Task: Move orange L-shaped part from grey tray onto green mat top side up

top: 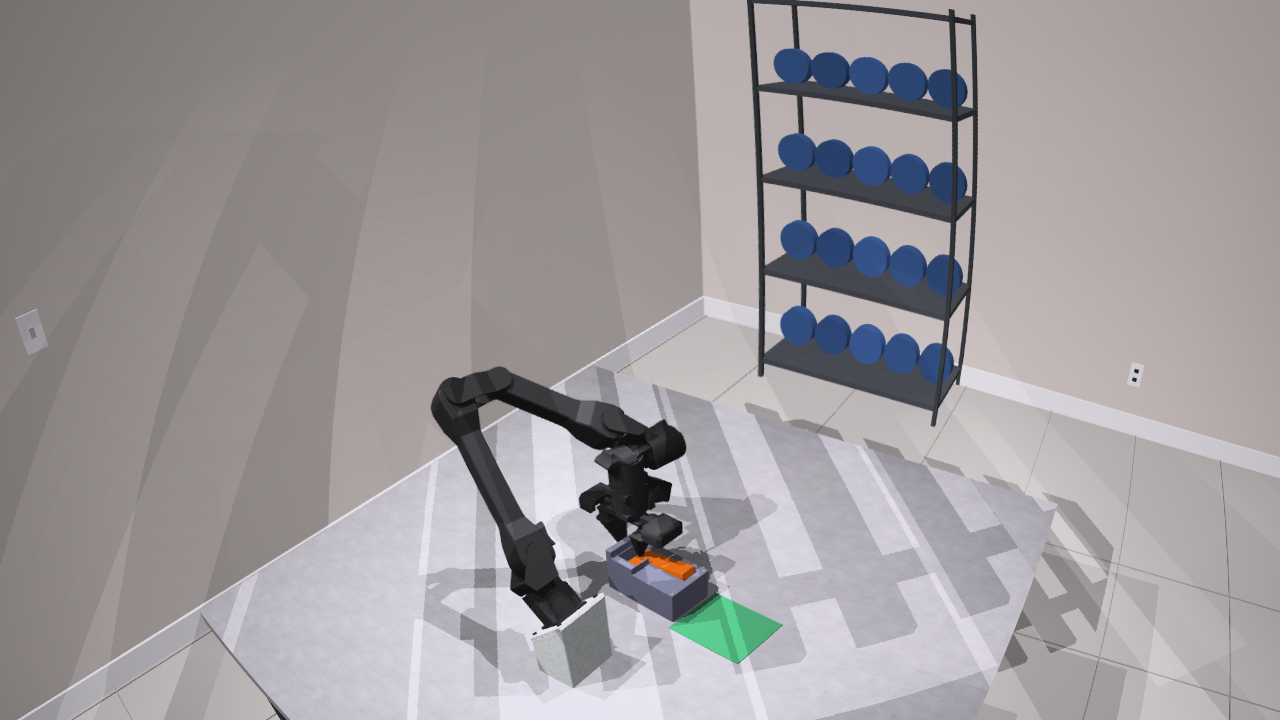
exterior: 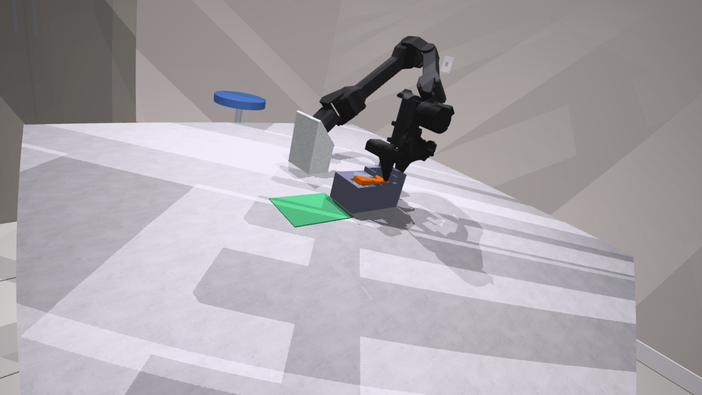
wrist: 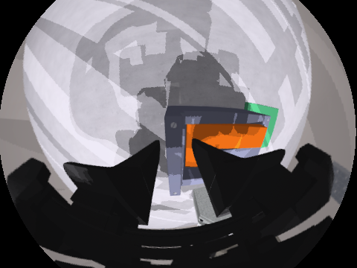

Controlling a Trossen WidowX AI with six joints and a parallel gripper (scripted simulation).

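My gripper tip is now 50 mm to the left of the orange L-shaped part, 10 mm past it and 10 mm above it. Round my gripper tip: green mat: 220 mm to the right, 70 mm below, 30 mm behind.
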